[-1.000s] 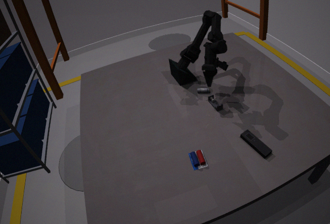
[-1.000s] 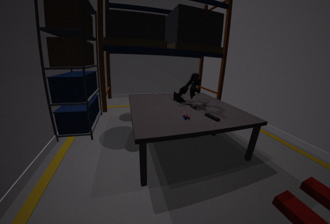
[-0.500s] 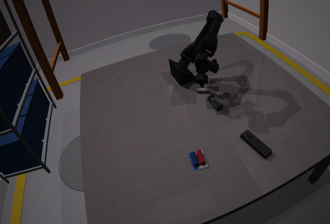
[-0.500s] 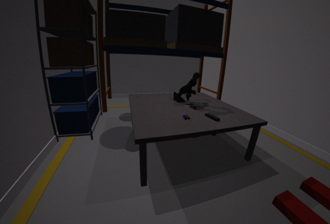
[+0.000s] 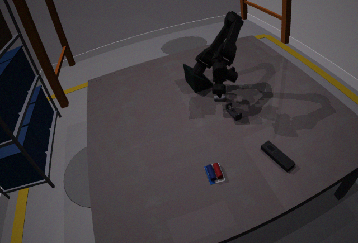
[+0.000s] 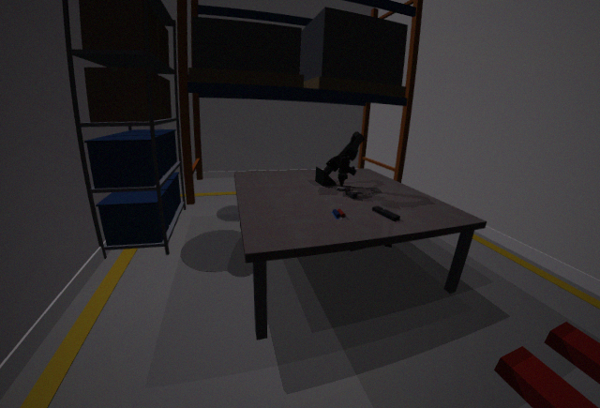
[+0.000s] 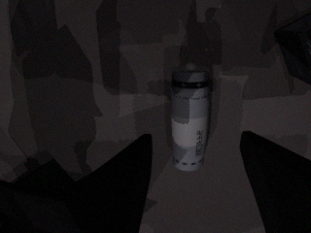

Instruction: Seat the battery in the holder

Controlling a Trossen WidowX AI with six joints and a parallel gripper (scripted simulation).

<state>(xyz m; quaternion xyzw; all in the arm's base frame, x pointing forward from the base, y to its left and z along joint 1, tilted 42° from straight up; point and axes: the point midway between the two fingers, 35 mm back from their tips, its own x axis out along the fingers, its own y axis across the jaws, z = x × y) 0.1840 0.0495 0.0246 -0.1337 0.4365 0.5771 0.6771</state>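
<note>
My gripper tip is 2 cm above the pale battery. Round my gripper tip: black remote (44 cm ahead, 6 cm to the left, 2 cm below).
</note>
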